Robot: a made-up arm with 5 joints.
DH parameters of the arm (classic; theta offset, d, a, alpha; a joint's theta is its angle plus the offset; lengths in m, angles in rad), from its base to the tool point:
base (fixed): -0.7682 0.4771 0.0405 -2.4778
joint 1: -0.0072 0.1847 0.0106 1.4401
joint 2: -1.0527 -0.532 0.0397 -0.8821
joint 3: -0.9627 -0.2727 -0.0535 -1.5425
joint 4: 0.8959 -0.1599 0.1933 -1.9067
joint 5: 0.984 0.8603 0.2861 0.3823
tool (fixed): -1.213 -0.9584 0 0
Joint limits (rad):
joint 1: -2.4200..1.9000
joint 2: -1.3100..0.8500
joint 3: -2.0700..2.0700
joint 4: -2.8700..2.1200
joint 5: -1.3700..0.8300
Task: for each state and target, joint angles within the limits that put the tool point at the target. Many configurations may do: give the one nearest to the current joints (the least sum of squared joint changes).
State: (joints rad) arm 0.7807 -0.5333 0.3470 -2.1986 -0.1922
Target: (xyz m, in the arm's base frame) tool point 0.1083 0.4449 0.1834
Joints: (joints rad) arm 1.0347 -0.5912 0.5609 -2.0795 -0.5042
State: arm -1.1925 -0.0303 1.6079 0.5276 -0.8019
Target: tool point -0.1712 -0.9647 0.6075
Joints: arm -1.4213 -0.1529 1.5770 0.5245 -0.7395
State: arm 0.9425 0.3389 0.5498 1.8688 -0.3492
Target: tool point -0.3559 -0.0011 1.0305
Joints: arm 1.4759 0.8374 1.1531 2.1200 -0.2073
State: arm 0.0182 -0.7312 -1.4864 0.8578 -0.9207
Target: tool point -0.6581 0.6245 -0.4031
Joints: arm 0.7210 -0.8224 -0.9752 0.4294 -0.9138
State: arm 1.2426 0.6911 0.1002 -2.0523 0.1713
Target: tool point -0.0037 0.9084 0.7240
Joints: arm 1.7749 0.4660 -0.3378 -2.2184 0.2709
